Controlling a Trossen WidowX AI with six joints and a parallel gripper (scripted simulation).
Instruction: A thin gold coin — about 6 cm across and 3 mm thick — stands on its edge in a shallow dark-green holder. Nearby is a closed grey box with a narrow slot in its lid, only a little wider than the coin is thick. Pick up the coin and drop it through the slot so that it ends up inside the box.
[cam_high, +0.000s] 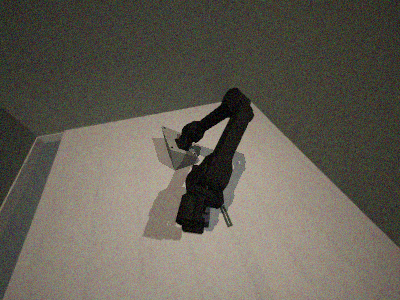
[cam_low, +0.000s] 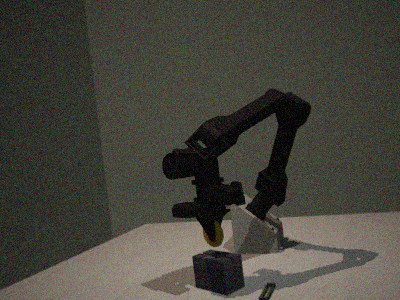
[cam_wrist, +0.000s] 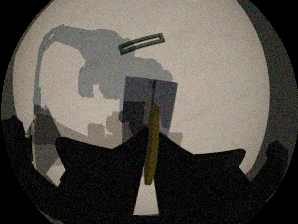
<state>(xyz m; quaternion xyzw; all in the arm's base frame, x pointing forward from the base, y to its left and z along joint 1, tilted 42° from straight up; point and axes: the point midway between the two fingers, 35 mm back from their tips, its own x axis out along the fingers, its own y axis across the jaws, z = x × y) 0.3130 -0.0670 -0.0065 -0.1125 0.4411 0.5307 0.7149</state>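
The coin is 2 cm above my gripper tip.
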